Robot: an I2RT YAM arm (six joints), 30 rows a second.
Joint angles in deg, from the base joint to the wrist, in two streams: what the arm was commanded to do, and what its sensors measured. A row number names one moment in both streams.
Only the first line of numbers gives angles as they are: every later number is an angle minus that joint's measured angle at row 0.
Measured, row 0:
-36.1, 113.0, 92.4, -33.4, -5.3, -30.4
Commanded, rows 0 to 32:
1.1, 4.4, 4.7, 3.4, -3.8, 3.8
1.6, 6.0, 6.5, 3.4, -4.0, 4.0
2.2, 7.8, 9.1, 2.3, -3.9, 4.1
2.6, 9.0, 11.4, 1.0, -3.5, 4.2
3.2, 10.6, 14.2, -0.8, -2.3, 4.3
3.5, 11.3, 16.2, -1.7, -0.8, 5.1
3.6, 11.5, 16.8, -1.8, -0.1, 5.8
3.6, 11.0, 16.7, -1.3, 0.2, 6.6
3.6, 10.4, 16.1, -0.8, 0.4, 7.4
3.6, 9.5, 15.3, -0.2, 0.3, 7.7
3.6, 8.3, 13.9, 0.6, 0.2, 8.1
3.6, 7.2, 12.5, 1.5, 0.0, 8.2
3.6, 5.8, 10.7, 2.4, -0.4, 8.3
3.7, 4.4, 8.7, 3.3, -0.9, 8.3
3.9, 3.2, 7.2, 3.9, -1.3, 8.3
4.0, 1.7, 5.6, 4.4, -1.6, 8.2
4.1, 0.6, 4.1, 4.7, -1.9, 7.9
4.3, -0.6, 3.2, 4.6, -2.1, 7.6
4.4, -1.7, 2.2, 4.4, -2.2, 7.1
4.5, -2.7, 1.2, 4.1, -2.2, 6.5
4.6, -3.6, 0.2, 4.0, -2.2, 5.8
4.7, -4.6, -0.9, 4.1, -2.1, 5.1
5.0, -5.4, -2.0, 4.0, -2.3, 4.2
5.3, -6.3, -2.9, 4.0, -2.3, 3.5
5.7, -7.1, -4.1, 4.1, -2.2, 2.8
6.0, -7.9, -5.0, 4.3, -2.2, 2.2
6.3, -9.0, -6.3, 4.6, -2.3, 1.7
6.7, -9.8, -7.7, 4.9, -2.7, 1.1
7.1, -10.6, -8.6, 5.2, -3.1, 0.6
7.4, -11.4, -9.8, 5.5, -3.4, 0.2
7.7, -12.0, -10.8, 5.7, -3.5, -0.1
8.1, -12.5, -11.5, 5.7, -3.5, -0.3
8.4, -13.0, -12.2, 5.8, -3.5, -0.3
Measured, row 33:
7.6, -11.0, -10.7, 4.4, -2.3, 1.3
